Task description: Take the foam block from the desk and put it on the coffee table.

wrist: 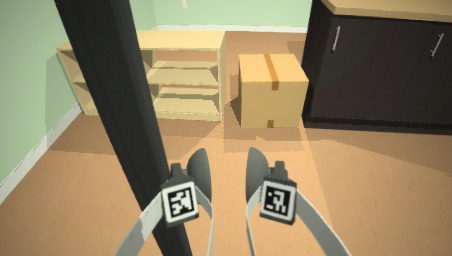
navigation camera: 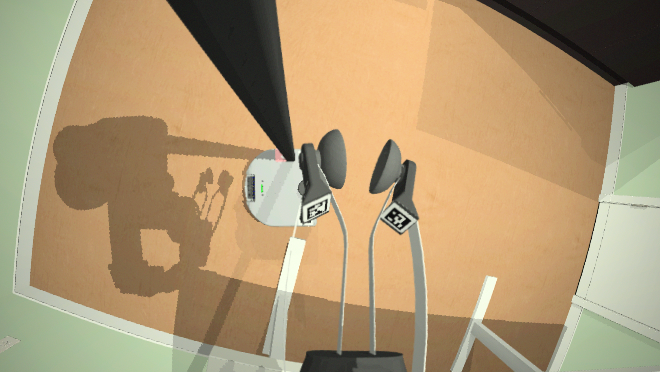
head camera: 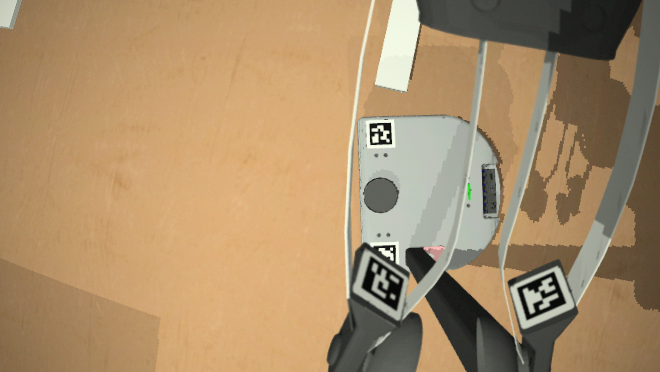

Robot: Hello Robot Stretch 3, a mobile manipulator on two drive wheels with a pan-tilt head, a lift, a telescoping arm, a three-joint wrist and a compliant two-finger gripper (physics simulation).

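Where they show: gripper, between the fingertips: [navigation camera: 358, 140]; robot's base, origin of its link: [head camera: 380, 195].
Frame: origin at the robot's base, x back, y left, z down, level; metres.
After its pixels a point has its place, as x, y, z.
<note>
My gripper [head camera: 450, 345] @(-0.010, 0.079, -1.076) [navigation camera: 360, 162] @(-0.010, 0.079, -1.076) [wrist: 227, 167] @(-0.010, 0.079, -1.076) is open, its two rubber fingertips apart with no object between them. It hangs above the wooden floor, beside my own mast and base. The foam block and the coffee table do not show in these views. White bars that look like desk feet lie on the floor, one [head camera: 397, 55] [navigation camera: 295, 260] near my base and another [navigation camera: 484, 297] at the lower right of the navigation view. The desk top is not visible.
My grey base [head camera: 425, 145] @(0.097, -0.103, -0.160) [navigation camera: 275, 200] @(0.132, -0.053, -0.160) is below the gripper. In the wrist view, a pale shelf unit [wrist: 185, 39] stands at the back left, a cardboard box [wrist: 272, 102] stands right of it, and a dark cabinet [wrist: 370, 70] is at the right. My black mast [wrist: 120, 100] crosses the left.
</note>
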